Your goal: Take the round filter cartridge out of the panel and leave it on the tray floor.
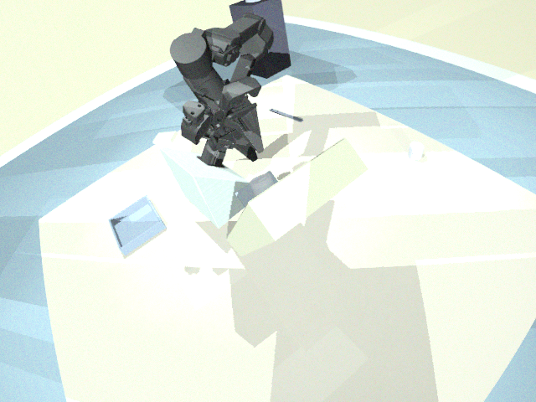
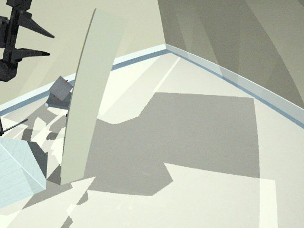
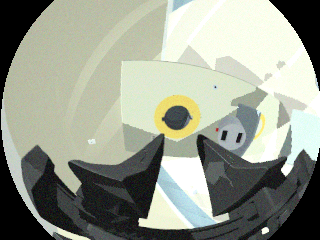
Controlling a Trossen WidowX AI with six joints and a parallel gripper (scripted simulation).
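My gripper tip is now 2 cm past the round filter cartridge, 1 cm to the right of it and 9 cm above it. From my gripper tip the other things lie so: grey tray: 41 cm behind, 24 cm to the right, 30 cm below; then small flat plate: 76 cm behind, 6 cm to the left, 30 cm below; then pale service panel: 2 cm ahead, 12 cm below.
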